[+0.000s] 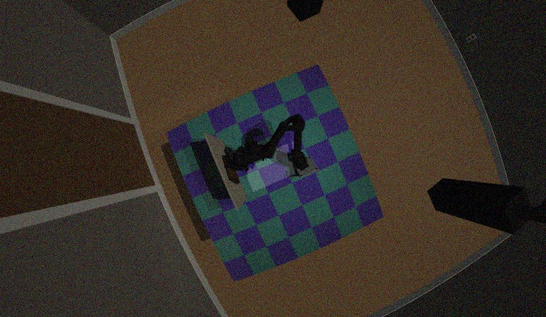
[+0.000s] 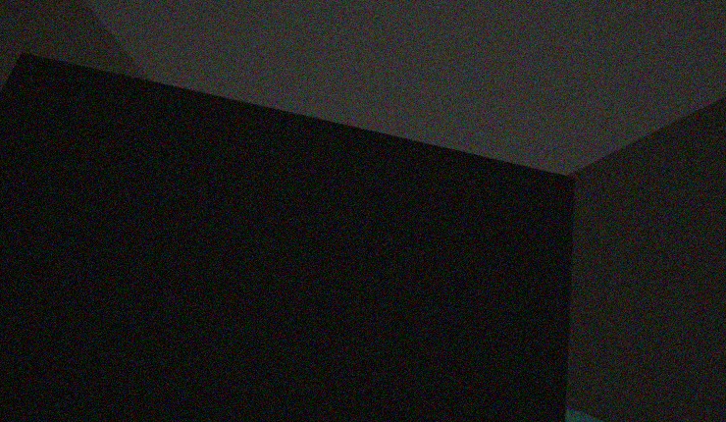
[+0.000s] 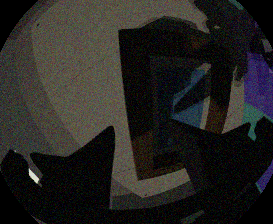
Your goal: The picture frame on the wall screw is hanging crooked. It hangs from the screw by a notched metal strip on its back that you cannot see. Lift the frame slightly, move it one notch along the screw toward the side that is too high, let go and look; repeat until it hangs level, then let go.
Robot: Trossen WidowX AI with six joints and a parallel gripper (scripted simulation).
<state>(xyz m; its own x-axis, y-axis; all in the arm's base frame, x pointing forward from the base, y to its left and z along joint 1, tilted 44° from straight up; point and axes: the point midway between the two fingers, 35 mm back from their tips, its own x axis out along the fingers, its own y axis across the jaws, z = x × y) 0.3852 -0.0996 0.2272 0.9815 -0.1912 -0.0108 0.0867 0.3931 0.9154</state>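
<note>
The dark picture frame is 1 cm ahead of my gripper tip, 1 cm to the left of it and 5 cm below it. Also, from my gripper tip: pale wall panel 2 cm ahead, 6 cm below.
</note>
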